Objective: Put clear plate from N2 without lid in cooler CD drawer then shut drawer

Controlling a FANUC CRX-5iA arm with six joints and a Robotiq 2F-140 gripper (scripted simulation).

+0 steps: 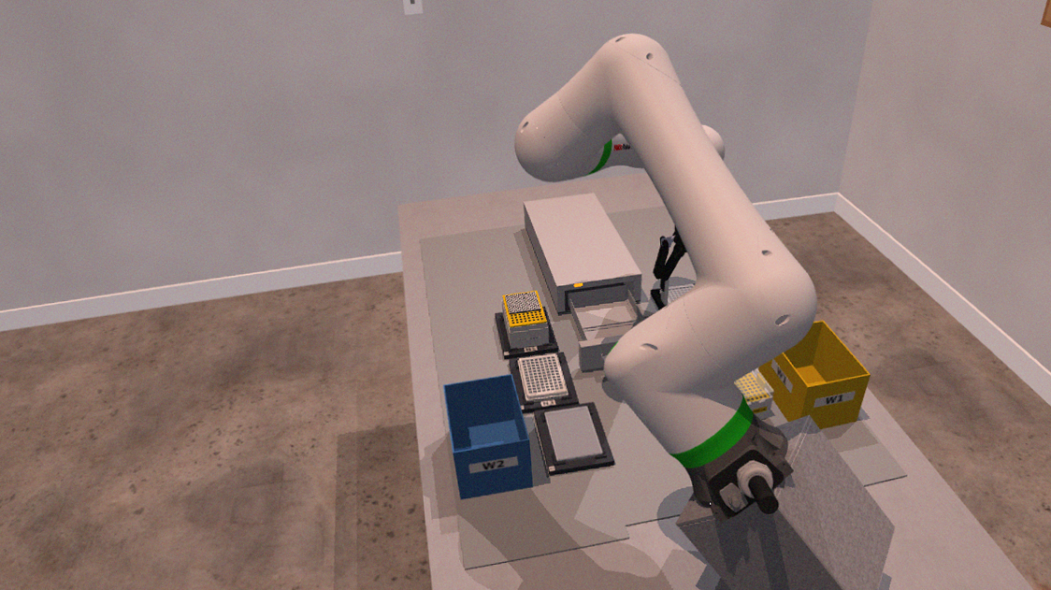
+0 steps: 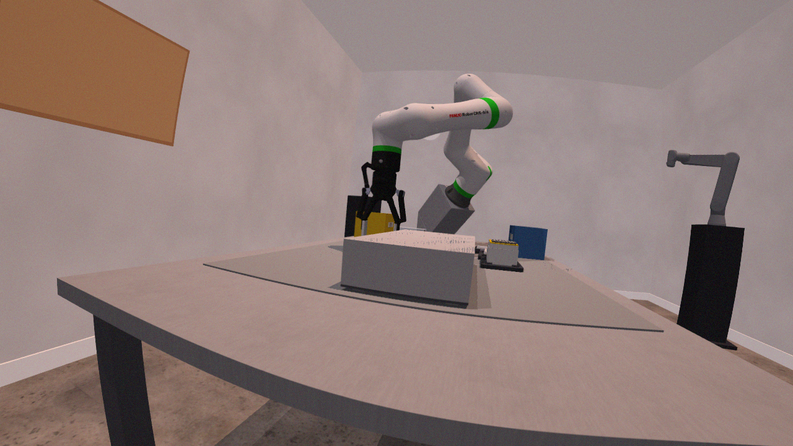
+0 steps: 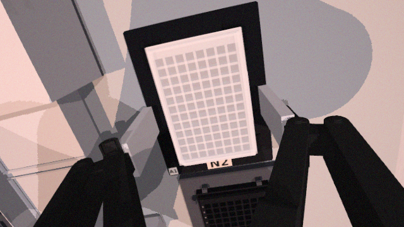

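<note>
My hand is 5 cm above the black nest N2. The rest, counted from my hand: drawer: 17 cm to the left, 10 cm behind, 3 cm below; yellow bin W1: 31 cm behind, 21 cm to the right, 1 cm below; black plate: 17 cm behind, 5 cm to the right, 3 cm below.
</note>
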